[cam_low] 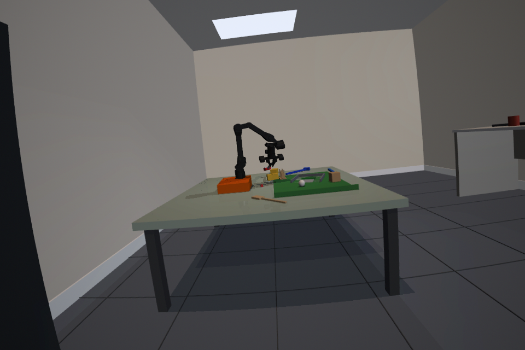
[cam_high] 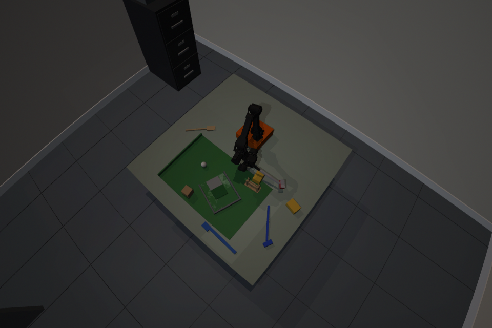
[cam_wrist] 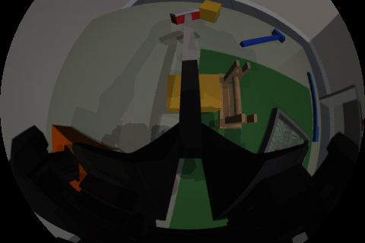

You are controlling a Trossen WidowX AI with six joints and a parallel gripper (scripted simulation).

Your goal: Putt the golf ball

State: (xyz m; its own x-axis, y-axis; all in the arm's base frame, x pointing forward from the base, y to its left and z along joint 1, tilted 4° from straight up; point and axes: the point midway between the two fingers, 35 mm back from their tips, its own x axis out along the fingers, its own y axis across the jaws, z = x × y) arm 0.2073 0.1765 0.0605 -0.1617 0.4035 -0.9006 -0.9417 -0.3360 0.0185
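Now: the putter 50 mm behind my gripper tip, 120 mm to the left of it and 10 mm below it. Also, from my gripper tip: small wooden rack: 70 mm ahead, 80 mm to the left, 80 mm below; then white golf ball: 250 mm ahead, 270 mm to the right, 90 mm below; then brown block: 470 mm ahead, 160 mm to the right, 80 mm below.
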